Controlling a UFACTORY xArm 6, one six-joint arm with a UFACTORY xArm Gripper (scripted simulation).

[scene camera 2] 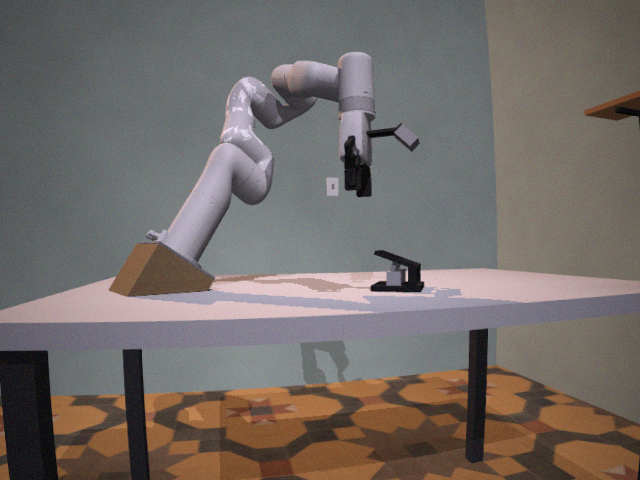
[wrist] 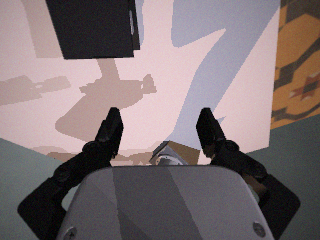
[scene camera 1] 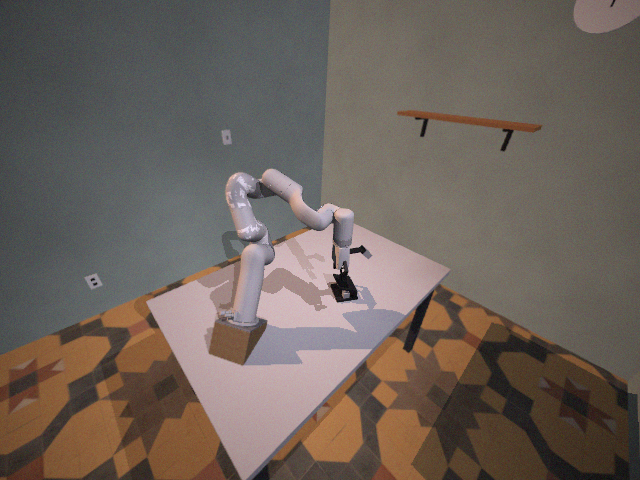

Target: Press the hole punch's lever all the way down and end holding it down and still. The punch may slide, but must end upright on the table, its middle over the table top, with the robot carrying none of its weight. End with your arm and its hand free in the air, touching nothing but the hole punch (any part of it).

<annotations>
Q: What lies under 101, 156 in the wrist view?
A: My gripper.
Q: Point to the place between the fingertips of my gripper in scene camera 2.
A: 358, 193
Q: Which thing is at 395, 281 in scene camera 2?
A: A black hole punch.
</annotations>
